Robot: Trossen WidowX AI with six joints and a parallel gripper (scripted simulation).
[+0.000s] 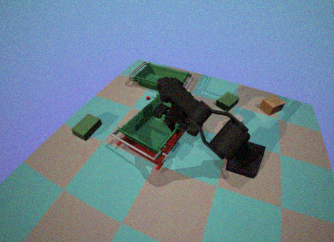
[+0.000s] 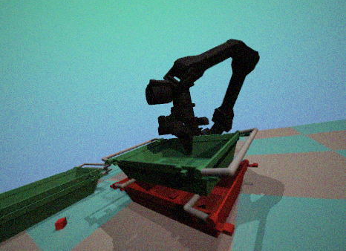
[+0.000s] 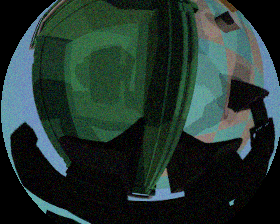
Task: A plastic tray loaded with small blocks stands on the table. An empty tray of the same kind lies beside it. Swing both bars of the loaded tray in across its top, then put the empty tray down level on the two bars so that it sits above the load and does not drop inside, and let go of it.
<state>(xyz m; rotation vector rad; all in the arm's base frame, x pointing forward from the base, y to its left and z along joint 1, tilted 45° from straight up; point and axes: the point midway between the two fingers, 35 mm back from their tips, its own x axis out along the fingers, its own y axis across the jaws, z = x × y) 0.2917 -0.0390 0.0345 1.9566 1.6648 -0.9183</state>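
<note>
My gripper tip is 80 mm short of the green tray, 30 mm below it and 20 mm to the left of it. From my gripper tip the other things lie so: grey cylinder: 250 mm behind, 210 mm to the right, 50 mm below; small red block: 260 mm to the right, 240 mm ahead, 80 mm below; red cube: 290 mm to the right, 80 mm below, 80 mm behind.
</note>
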